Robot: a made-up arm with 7 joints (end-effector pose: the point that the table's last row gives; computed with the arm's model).
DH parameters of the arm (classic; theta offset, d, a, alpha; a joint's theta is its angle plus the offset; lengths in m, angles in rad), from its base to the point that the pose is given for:
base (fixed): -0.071 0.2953 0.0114 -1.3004
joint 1: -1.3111 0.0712 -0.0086 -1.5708
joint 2: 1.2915 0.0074 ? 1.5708
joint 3: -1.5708 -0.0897 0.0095 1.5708
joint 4: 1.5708 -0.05 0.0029 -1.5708
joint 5: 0 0.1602 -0.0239 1.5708
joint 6: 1.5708 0 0.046 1.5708
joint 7: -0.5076 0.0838 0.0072 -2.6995
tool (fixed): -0.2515 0.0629 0 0
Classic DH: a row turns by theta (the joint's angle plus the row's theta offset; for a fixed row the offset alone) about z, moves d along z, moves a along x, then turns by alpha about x.
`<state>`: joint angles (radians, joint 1 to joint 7).
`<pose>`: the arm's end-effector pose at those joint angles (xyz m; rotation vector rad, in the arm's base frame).
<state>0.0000 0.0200 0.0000 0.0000 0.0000 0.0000 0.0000</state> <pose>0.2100 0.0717 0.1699 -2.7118 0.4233 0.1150</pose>
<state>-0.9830 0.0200 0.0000 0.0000 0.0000 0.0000 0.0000</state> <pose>0.2395 0.0094 0.3864 -2.3826 0.4648 -1.1993</pose>
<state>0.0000 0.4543 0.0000 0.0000 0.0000 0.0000 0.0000</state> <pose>0.2121 0.1067 0.1781 -2.2720 0.4831 0.1550</pose>
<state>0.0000 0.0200 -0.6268 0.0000 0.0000 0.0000 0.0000</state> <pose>0.1525 -0.0493 0.1820 -2.5961 1.2746 -0.0730</pose>
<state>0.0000 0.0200 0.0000 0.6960 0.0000 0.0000 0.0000</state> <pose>0.1267 0.0746 0.0405 -2.5991 0.5867 1.0730</pose>
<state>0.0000 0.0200 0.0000 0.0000 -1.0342 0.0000 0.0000</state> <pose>0.2053 0.0649 0.1516 2.5340 -0.0866 0.0336</pose>
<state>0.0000 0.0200 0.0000 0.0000 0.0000 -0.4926 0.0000</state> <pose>0.1970 0.0711 0.2018 -2.6147 0.2850 -0.5439</pose>
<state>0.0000 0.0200 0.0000 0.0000 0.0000 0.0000 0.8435</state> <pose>0.1893 0.0794 0.1753 -2.4994 -0.6813 0.3316</pose>
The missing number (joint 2, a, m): -0.03
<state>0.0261 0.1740 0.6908 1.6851 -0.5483 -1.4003 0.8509</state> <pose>-0.0446 0.1183 0.0882 -1.4383 -1.9213 0.7397</pose>
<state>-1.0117 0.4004 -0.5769 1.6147 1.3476 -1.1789 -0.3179</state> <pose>0.1733 0.0899 0.0951 -0.3947 2.0391 0.0026</pose>
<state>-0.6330 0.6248 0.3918 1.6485 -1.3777 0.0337 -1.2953</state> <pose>0.1592 0.2204 0.0574 2.4271 -0.0202 0.6278</pose>
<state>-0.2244 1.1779 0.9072 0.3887 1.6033 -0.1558 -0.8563</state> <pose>0.2143 0.2785 0.3694 -0.6064 0.1584 1.4239</pose>
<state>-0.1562 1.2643 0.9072 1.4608 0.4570 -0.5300 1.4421</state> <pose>0.0787 0.3227 0.2538 -0.6136 -1.6008 0.2129</pose>
